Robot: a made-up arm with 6 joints.
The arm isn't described. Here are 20 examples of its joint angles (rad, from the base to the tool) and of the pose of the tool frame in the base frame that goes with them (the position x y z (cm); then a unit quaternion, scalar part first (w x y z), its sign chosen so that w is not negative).
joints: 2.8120 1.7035 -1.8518 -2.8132 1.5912 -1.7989
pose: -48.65 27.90 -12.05 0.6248 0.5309 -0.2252 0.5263
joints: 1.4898 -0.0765 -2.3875 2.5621 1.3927 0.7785
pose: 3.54 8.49 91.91 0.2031 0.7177 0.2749 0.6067
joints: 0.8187 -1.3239 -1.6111 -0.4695 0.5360 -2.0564
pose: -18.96 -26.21 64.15 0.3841 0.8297 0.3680 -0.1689
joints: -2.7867 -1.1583 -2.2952 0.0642 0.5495 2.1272
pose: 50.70 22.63 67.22 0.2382 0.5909 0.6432 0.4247
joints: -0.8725 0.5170 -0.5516 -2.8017 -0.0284 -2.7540
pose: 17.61 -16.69 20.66 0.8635 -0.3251 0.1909 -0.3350
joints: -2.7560 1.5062 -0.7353 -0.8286 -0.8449 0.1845
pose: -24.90 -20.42 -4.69 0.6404 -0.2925 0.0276 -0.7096
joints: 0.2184 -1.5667 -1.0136 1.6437 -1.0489 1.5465
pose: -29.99 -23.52 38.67 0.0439 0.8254 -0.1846 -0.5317
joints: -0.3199 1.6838 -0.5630 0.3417 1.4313 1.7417
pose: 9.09 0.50 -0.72 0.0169 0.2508 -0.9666 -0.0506
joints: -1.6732 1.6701 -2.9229 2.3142 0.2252 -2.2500
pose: -9.43 -63.97 6.05 0.4533 -0.7905 -0.1035 -0.3986
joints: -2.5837 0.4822 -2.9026 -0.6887 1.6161 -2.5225
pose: -36.65 -9.86 66.92 0.8544 -0.1098 0.3596 0.3586
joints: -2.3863 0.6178 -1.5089 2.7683 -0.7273 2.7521
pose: -28.29 -18.33 30.07 0.8006 -0.3506 0.3540 -0.3330
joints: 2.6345 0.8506 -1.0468 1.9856 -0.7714 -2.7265
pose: -21.86 30.60 20.67 0.5404 0.1835 0.4448 -0.6902
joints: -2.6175 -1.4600 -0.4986 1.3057 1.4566 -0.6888
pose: 20.46 1.07 45.29 0.5036 -0.6763 -0.2288 -0.4864
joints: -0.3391 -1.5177 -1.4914 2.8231 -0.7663 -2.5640
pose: -28.61 5.60 45.59 0.2907 -0.5417 -0.6888 -0.3842
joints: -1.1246 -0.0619 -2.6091 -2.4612 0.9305 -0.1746
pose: -1.75 -11.03 88.79 0.1018 0.6699 -0.7354 -0.0094
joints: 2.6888 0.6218 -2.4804 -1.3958 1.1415 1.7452
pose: -42.93 33.92 60.97 0.5648 0.1771 -0.7217 0.3590
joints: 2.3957 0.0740 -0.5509 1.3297 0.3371 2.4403
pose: -12.09 26.13 31.14 0.8400 -0.3866 0.3666 -0.1027
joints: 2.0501 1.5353 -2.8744 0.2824 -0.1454 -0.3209
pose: -26.94 61.63 25.59 0.2464 0.2472 -0.8013 0.4859
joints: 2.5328 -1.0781 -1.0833 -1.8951 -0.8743 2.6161
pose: 12.90 -17.98 53.16 0.0877 0.7390 -0.3313 0.5801
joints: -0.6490 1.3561 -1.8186 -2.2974 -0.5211 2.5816
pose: 43.39 -20.49 2.03 0.9622 -0.2568 -0.0810 -0.0406
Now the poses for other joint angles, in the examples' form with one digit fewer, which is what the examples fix.
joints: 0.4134 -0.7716 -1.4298 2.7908 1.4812 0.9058
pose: -5.3 -4.4 82.2 0.446 0.806 0.042 0.386
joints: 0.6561 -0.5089 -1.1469 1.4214 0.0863 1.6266
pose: 21.4 0.0 65.9 0.753 0.509 0.127 -0.398
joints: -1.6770 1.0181 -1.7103 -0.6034 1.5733 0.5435
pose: -9.4 -45.4 8.8 0.739 -0.072 0.629 -0.230
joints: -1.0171 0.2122 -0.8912 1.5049 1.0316 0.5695
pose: 26.0 -31.8 35.2 0.671 0.301 0.090 -0.671
